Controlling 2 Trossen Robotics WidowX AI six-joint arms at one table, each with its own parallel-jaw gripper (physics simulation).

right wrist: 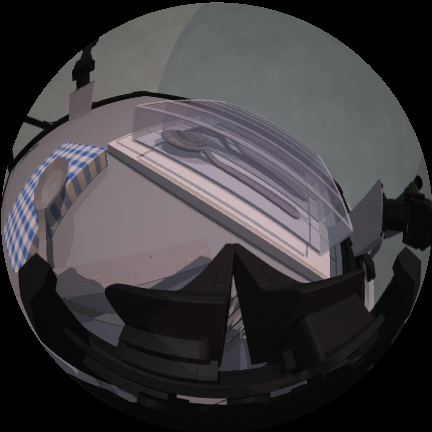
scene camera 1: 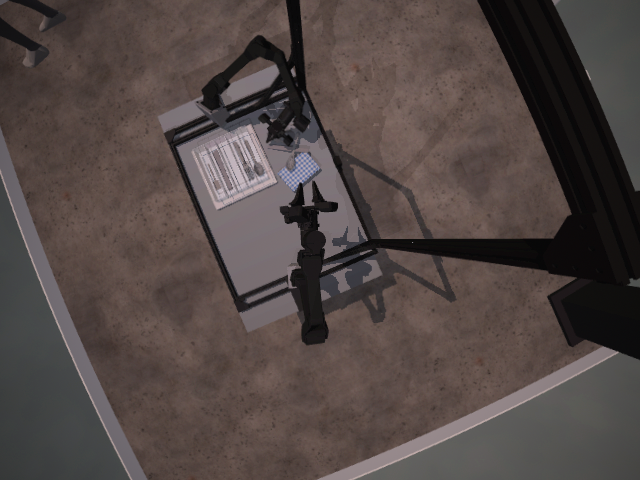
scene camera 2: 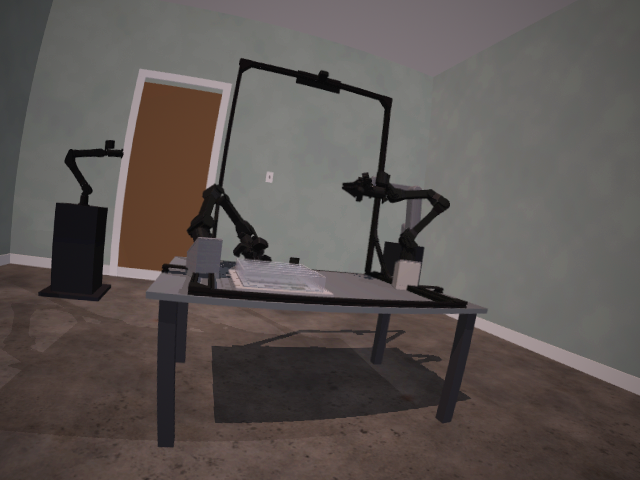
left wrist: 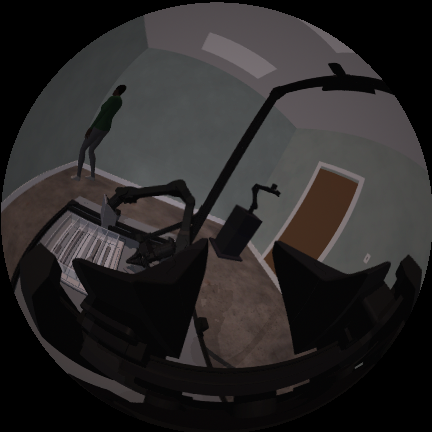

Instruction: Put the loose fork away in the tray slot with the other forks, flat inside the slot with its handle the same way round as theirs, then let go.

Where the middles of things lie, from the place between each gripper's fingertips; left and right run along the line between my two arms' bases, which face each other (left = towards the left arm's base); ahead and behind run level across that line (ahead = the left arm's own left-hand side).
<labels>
The white cutlery tray (scene camera 1: 233, 164) is 20 cm ahead of my right hand, 2 cm to the left of it and 1 cm above it.
The white cutlery tray lies 410 mm below my left hand, 340 mm to the right of it and 260 mm ahead of it.
</labels>
